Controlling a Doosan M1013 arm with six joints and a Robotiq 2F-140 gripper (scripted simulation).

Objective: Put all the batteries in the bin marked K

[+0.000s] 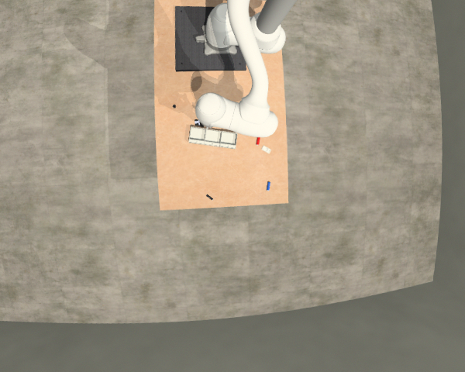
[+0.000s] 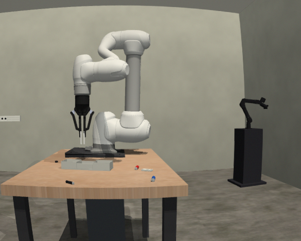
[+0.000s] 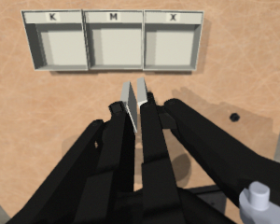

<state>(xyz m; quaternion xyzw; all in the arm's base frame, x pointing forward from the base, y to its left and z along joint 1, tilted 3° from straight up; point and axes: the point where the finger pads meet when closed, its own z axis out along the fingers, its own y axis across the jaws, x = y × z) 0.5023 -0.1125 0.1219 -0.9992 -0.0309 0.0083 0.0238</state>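
Right now the grey bin row is 50 mm ahead of my hand, 20 mm to the left of it and 130 mm below it. The rest, counted from my hand: red battery (90 mm ahead, 270 mm to the left, 140 mm below); then small white flat piece (140 mm ahead, 310 mm to the left, 150 mm below); then small black round thing (140 mm behind, 170 mm to the right, 150 mm below).
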